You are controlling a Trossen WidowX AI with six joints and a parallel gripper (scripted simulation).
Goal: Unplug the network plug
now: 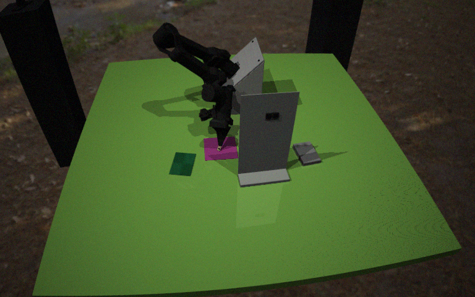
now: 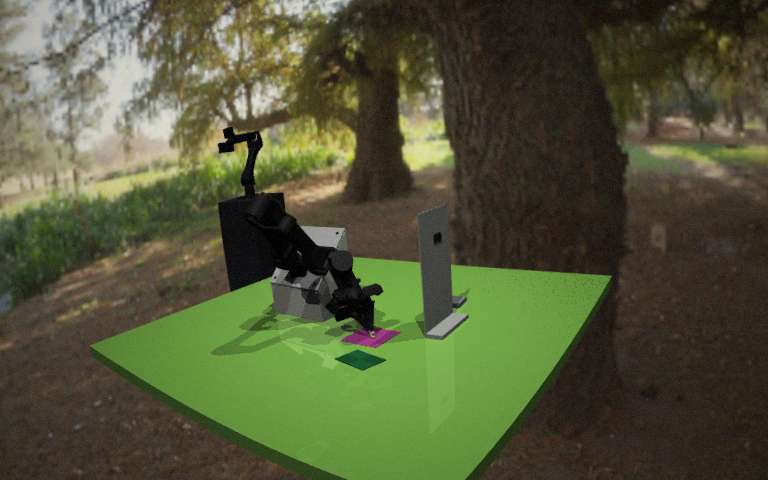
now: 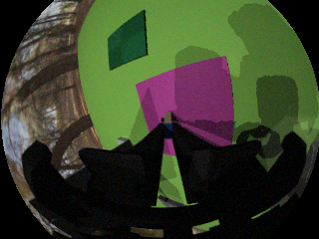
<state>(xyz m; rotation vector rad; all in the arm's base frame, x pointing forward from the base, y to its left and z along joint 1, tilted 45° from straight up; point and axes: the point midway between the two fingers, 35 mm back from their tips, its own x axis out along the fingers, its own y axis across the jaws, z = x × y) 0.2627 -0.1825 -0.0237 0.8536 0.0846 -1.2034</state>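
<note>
The magenta square lies 10 mm behind my gripper tip and 20 mm below it. Round my gripper tip: grey upright panel 160 mm ahead, 120 mm to the left, 130 mm above; dark green square 40 mm ahead, 150 mm to the right, 20 mm below; small grey block 100 mm ahead, 310 mm to the left, 10 mm below.
</note>
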